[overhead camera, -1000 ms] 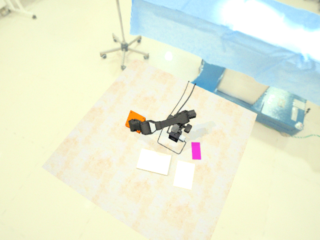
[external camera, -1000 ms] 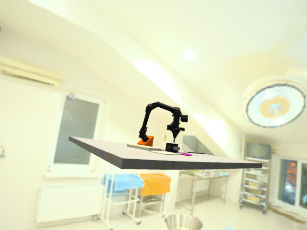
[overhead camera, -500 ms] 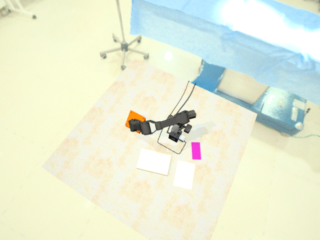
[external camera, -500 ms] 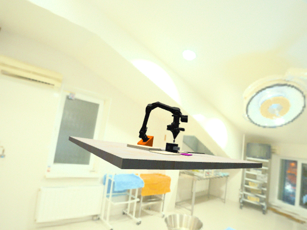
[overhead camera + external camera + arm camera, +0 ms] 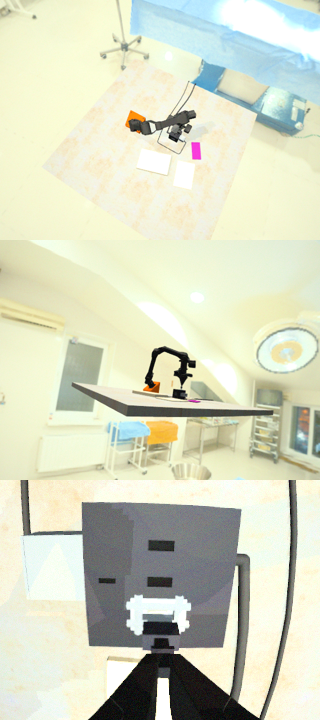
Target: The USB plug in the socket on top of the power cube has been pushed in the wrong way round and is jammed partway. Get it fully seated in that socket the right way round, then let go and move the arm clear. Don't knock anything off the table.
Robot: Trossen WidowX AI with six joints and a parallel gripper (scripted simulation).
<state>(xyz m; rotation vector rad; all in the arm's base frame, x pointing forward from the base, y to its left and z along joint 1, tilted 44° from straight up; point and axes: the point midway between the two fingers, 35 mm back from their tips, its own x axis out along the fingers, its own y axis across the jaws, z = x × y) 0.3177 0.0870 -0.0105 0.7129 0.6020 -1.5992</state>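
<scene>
My gripper tip is 20 mm above the USB plug. From my gripper tip the other things lie so: magenta card: 200 mm ahead, 60 mm to the right, 110 mm below.
</scene>
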